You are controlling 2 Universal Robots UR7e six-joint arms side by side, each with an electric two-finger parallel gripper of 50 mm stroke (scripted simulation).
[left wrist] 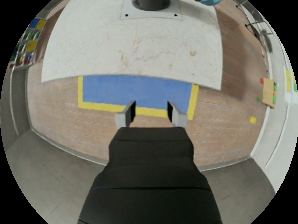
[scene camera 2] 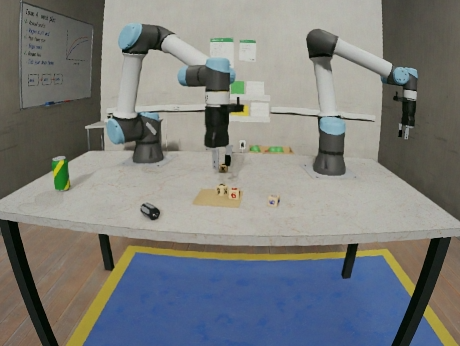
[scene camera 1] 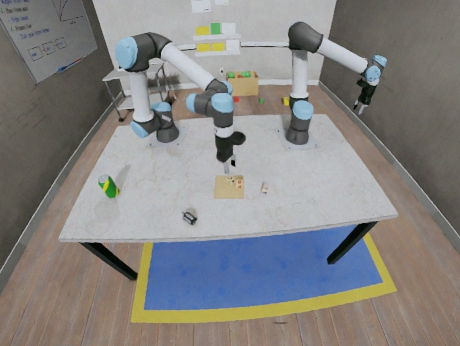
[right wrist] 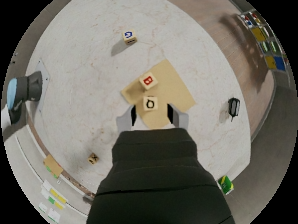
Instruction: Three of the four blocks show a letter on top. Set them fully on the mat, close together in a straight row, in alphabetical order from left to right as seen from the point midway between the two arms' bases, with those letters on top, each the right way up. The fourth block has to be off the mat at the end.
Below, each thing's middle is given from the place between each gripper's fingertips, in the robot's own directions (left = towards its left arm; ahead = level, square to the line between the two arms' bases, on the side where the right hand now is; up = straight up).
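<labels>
With my right hand (scene camera 2: pixel 222 167), I'm 3 cm short of the tan mat (right wrist: pixel 170 88), and that hand is 11 cm above it.
As for my left hand, the tan mat is 510 mm ahead of it, 800 mm to the right of it and 180 mm below it.
</labels>
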